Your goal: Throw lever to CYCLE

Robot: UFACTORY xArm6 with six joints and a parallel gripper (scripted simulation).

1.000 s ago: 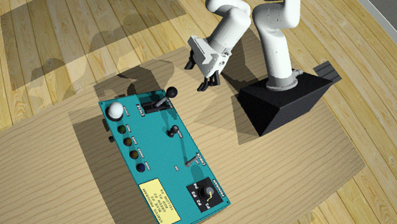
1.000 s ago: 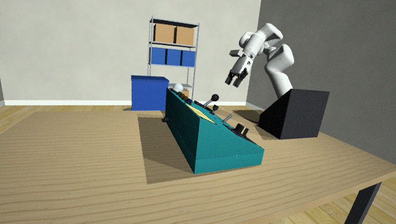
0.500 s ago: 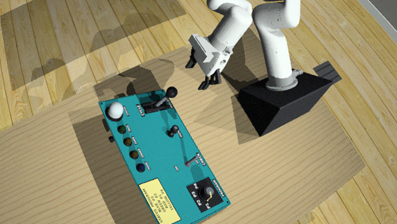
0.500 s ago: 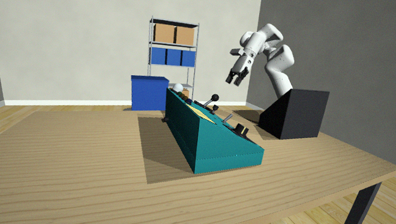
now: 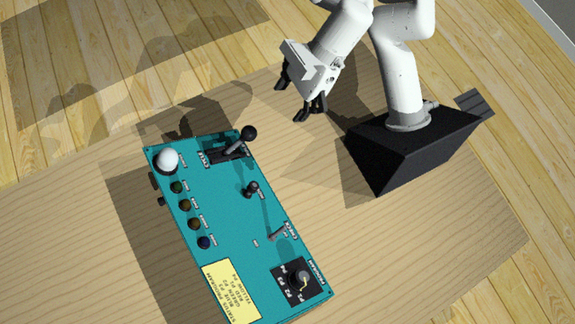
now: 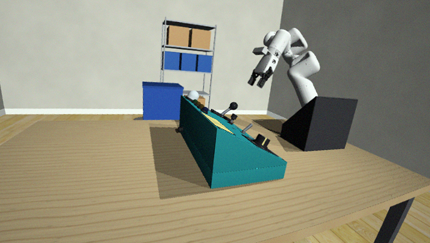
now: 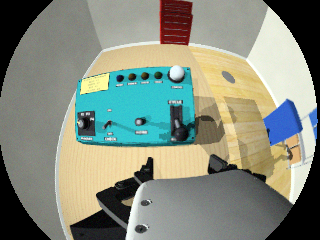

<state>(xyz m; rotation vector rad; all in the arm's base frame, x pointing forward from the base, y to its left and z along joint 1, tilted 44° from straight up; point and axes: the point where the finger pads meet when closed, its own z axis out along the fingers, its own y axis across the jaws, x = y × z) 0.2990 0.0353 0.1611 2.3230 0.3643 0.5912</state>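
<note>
Now: hand 140 mm above the lever, 120 mm short of it and 10 mm to the left of it. Round my hand: grey toggle: 230 mm to the left, 150 mm below, 110 mm ahead; teal console: 180 mm to the left, 170 mm below, 160 mm ahead; rotary selector: 360 mm to the left, 150 mm below, 100 mm ahead.
</note>
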